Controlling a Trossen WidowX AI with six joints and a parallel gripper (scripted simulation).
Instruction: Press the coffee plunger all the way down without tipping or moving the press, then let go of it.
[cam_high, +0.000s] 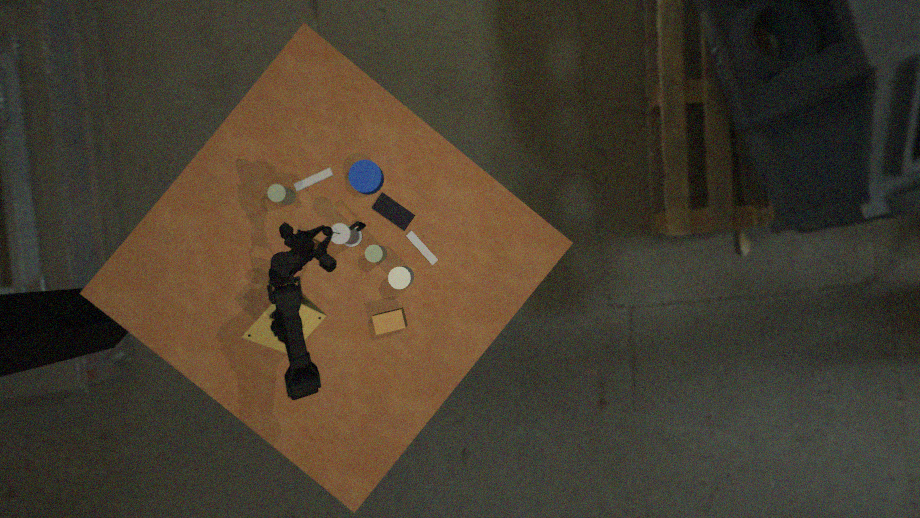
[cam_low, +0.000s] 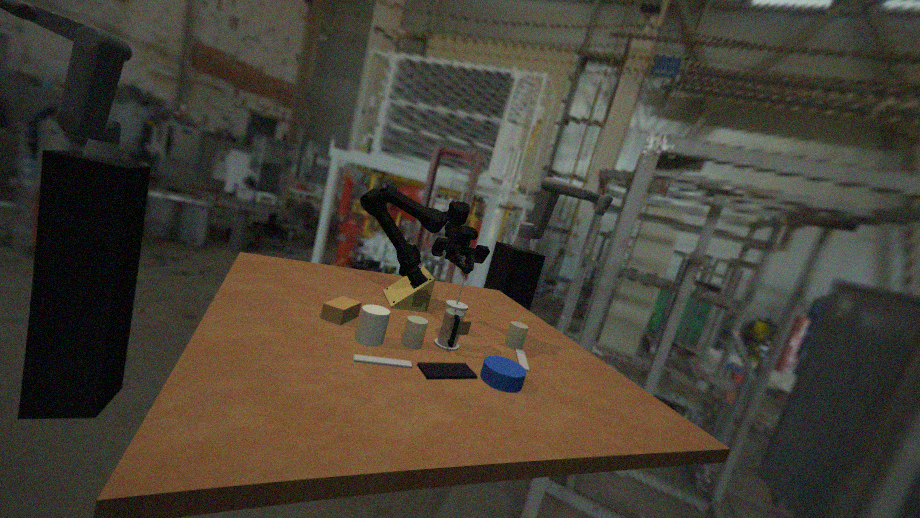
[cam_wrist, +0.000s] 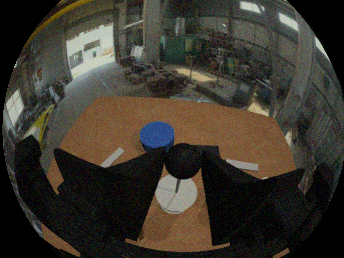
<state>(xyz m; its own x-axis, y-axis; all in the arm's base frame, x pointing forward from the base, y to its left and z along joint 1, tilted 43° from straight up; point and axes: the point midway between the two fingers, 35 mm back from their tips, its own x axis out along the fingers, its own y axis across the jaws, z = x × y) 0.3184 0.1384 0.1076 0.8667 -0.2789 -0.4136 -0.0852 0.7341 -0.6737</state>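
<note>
Now: the coffee press 130 mm below my gripper tip and 10 mm ahead of it. The rest, counted from my gripper tip: small brown cube: 230 mm below, 130 mm behind, 90 mm to the left; then blue disc: 230 mm below, 190 mm ahead, 100 mm to the left; then dark flat plate: 250 mm below, 170 mm ahead, 60 mm to the right.
</note>
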